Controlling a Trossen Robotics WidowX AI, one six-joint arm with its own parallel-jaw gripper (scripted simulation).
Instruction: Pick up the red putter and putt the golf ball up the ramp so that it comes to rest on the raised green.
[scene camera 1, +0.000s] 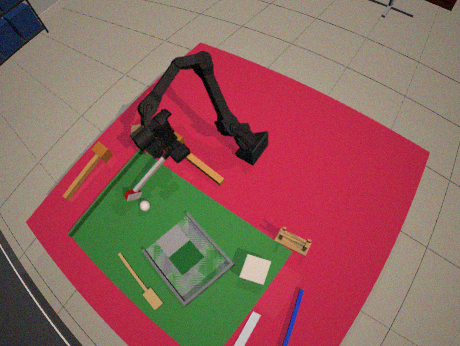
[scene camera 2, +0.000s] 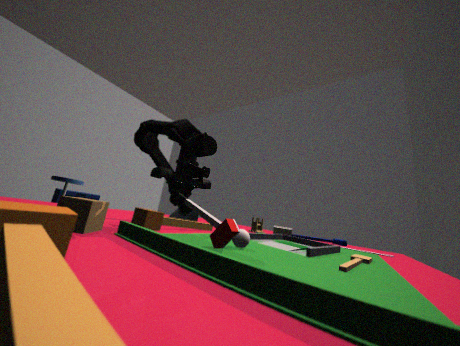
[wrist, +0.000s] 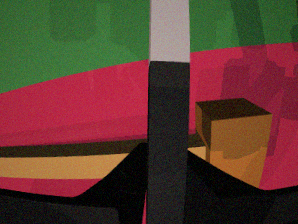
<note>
My gripper (scene camera 2: 177, 206) holds a red putter. Also in view: a wooden mallet (scene camera 2: 48, 296).
My gripper also shows in scene camera 1 (scene camera 1: 175, 152) and in the wrist view (wrist: 157, 150). The wrist view misses the wooden mallet: it is out of frame.
</note>
